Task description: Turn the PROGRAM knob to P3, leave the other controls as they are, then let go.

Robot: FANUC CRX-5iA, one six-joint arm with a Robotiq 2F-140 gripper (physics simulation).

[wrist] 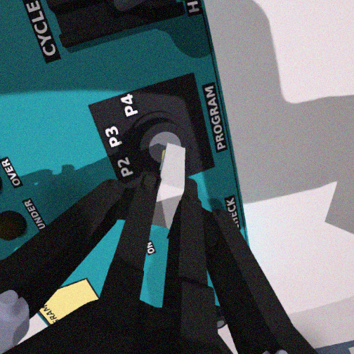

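Note:
The PROGRAM knob is a round black knob with a grey cap on a dark square plate, near the right edge of the teal panel. P4, P3 and P2 are readable on the plate's left side; the place below P2 is covered by the gripper. My gripper is shut with nothing between its fingers. Its pale fingertips overlap the lower right part of the knob's cap in this view; whether they touch it I cannot tell. A bit of the yellow pointer line shows beside the tips, below the cap's middle. The rest of the line is hidden.
The teal panel also bears a dark CYCLE part at the top, an UNDER lamp at the left and a CHECK label at the lower right, partly hidden. A yellow note lies at the lower left.

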